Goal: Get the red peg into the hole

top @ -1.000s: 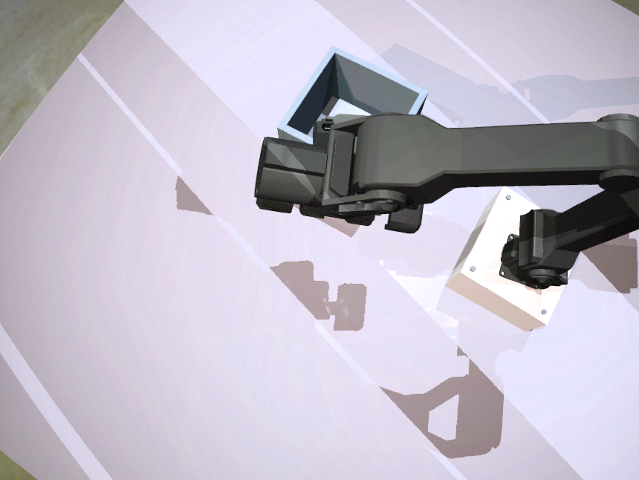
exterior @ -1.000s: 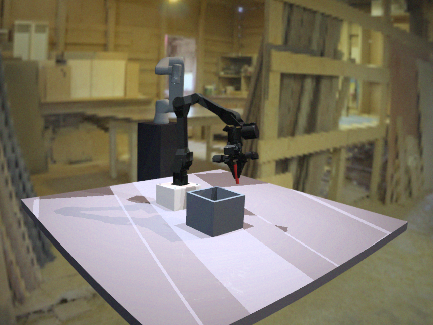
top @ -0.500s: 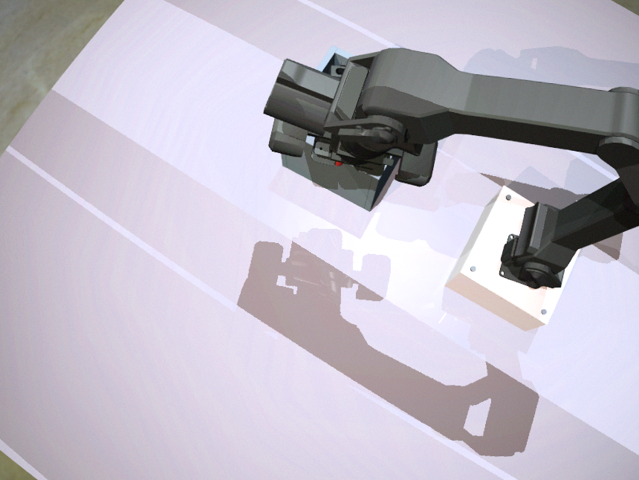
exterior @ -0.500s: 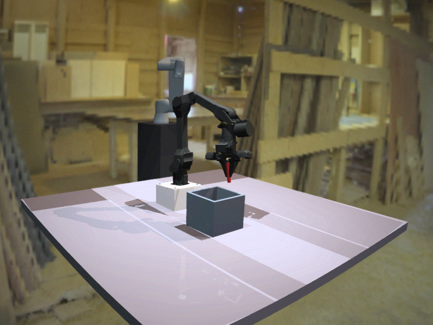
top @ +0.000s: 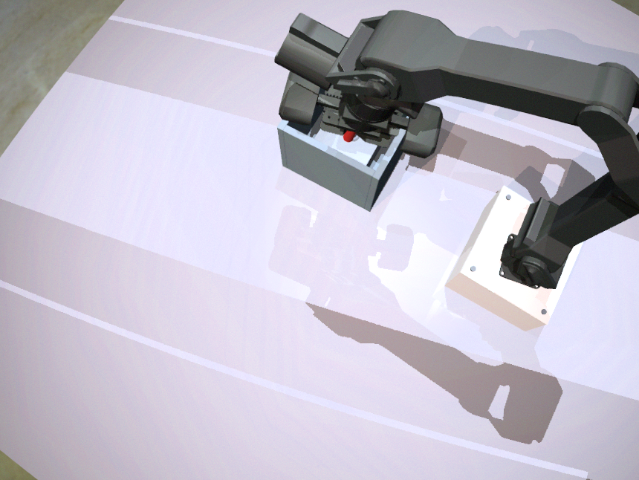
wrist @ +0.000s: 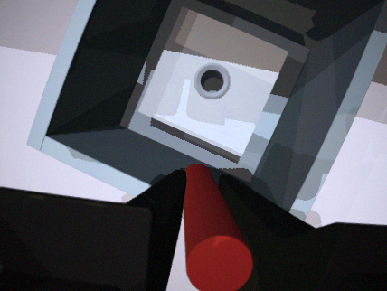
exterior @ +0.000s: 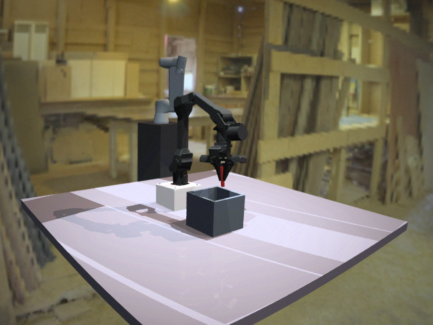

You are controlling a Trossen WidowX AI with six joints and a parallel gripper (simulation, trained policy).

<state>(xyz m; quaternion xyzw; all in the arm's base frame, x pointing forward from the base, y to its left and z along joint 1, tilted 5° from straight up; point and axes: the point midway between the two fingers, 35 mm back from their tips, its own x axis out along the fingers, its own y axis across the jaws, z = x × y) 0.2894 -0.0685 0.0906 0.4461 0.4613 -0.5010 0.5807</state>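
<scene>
Right now my gripper tip is 10 mm short of the pale plate, 50 mm to the left of it and 130 mm above it. From my gripper tip the other things lie so: red peg (20 mm above).
</scene>
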